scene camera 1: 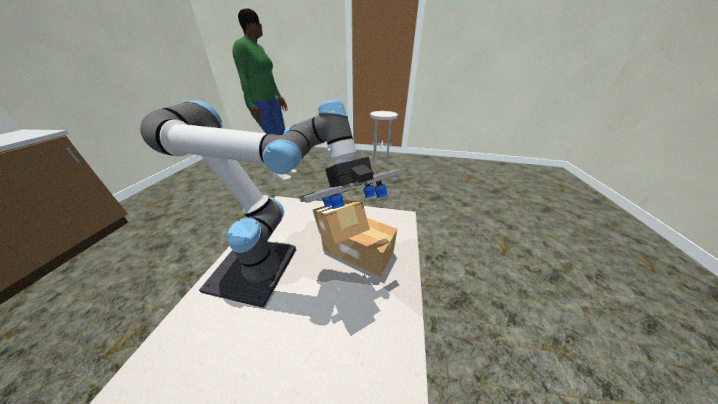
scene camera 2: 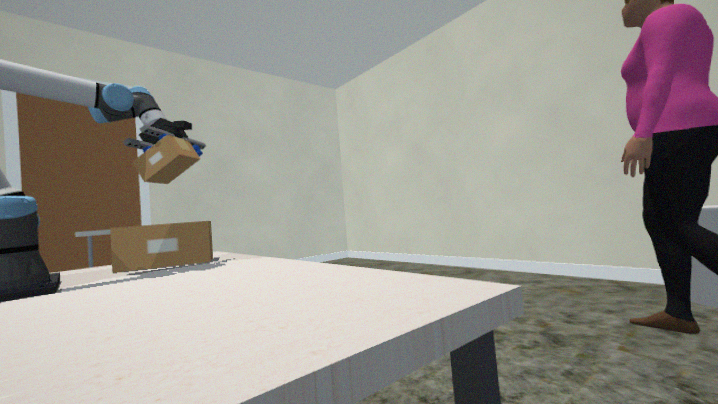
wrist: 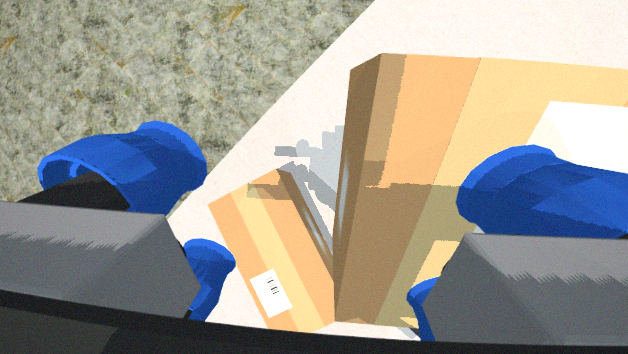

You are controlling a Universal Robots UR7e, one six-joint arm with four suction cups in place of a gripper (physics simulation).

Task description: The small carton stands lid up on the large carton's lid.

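Where they show: hand, tool point: [wrist: 316, 225]; arm's base, link origin: [scene camera 1: 262, 266] [scene camera 2: 7, 285].
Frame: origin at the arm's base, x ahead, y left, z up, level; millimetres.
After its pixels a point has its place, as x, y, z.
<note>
The small carton [scene camera 1: 337, 230] {382, -104, 371} [scene camera 2: 173, 163] {370, -82, 322} [wrist: 430, 110] {413, -34, 406} hangs tilted from my suction gripper [scene camera 1: 354, 195] {410, 24, 365} [scene camera 2: 168, 137], in the air above the table. In the wrist view the two right cups are over its taped lid, which bears a white label; the two left cups stand free of it. The large carton [scene camera 1: 370, 258] {459, 63, 69} [scene camera 2: 135, 251] {288, 130, 43} [wrist: 265, 240] {430, 158, 132} stands on the table, its taped lid with a barcode label facing up. In scene camera 2 a wide gap shows between the cartons. In scene camera 1 the small carton hides part of the large one.
The pale table [scene camera 1: 281, 361] {226, -298, -22} [scene camera 2: 311, 311] {349, -873, -22} carries the arm's dark base plate [scene camera 1: 233, 291] {-54, -123, -5}. A person in green [scene camera 1: 256, 70] stands behind the arm. A stool [scene camera 1: 383, 115] is near the door. A cabinet [scene camera 1: 50, 195] is at the left. A person in pink [scene camera 2: 672, 75] is at the right.
</note>
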